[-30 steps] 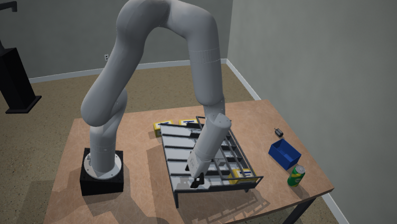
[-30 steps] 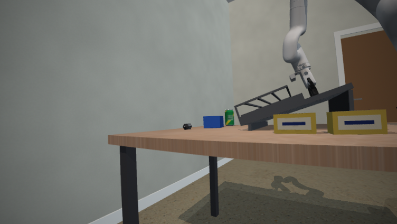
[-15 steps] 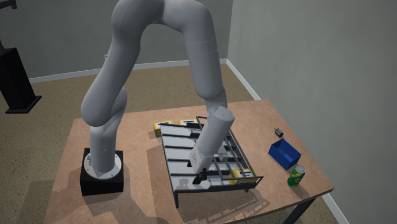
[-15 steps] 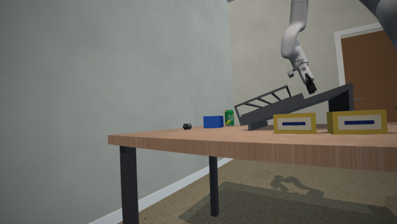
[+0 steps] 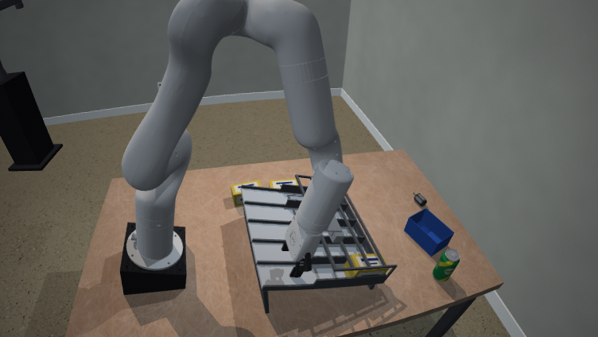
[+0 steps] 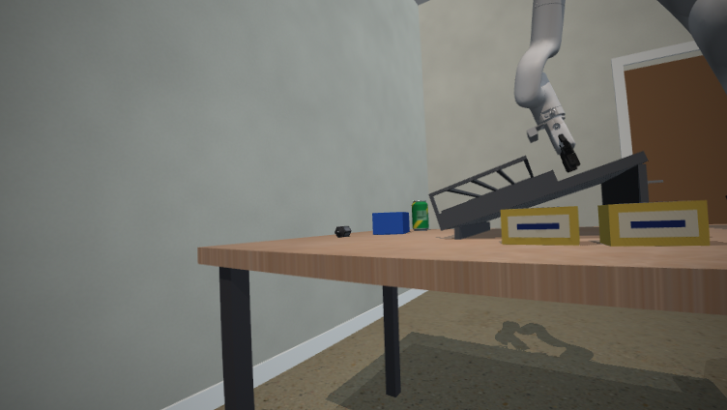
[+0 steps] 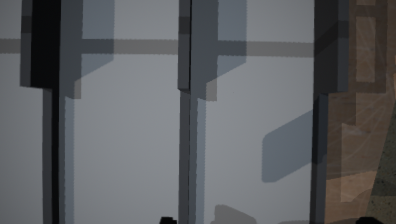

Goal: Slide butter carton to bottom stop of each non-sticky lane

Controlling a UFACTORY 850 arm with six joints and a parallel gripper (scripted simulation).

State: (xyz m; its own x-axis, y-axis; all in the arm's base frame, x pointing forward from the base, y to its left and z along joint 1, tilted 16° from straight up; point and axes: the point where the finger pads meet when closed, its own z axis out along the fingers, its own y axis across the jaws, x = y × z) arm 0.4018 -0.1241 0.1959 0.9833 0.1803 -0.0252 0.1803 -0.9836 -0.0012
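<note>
The dark divider is 30 mm behind my hand, 40 mm to the left of it and 60 mm below it. Also, from my hand: small black object (590 mm ahead, 420 mm to the left, 180 mm below).
</note>
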